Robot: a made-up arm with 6 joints. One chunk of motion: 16 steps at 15 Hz.
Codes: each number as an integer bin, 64 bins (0 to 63) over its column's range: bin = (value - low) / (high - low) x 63, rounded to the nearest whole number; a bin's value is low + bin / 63 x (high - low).
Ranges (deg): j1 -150.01..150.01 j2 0..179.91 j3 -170..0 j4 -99.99..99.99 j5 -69.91..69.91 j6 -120.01..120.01
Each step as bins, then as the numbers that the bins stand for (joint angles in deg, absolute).
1 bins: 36 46 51 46 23 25
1 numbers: 21.43 131.36 -32.38 46.03 -18.86 -24.76
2 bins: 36 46 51 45 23 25
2 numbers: 21.43 131.36 -32.38 42.85 -18.86 -24.76
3 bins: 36 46 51 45 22 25
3 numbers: 21.43 131.36 -32.38 42.85 -21.08 -24.76
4 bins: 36 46 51 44 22 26
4 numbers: 21.43 131.36 -32.38 39.68 -21.08 -20.95
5 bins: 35 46 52 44 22 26
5 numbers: 16.67 131.36 -29.68 39.68 -21.08 -20.95
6 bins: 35 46 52 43 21 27
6 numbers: 16.67 131.36 -29.68 36.50 -23.30 -17.14
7 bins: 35 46 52 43 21 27
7 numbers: 16.67 131.36 -29.68 36.50 -23.30 -17.14
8 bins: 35 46 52 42 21 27
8 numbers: 16.67 131.36 -29.68 33.33 -23.30 -17.14
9 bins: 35 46 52 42 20 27
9 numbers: 16.67 131.36 -29.68 33.33 -25.52 -17.14
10 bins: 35 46 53 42 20 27
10 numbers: 16.67 131.36 -26.98 33.33 -25.52 -17.14
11 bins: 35 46 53 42 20 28
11 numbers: 16.67 131.36 -26.98 33.33 -25.52 -13.33
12 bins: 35 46 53 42 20 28
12 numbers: 16.67 131.36 -26.98 33.33 -25.52 -13.33
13 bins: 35 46 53 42 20 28
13 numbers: 16.67 131.36 -26.98 33.33 -25.52 -13.33
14 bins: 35 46 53 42 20 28
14 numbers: 16.67 131.36 -26.98 33.33 -25.52 -13.33
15 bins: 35 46 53 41 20 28
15 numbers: 16.67 131.36 -26.98 30.16 -25.52 -13.33
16 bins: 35 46 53 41 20 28
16 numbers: 16.67 131.36 -26.98 30.16 -25.52 -13.33
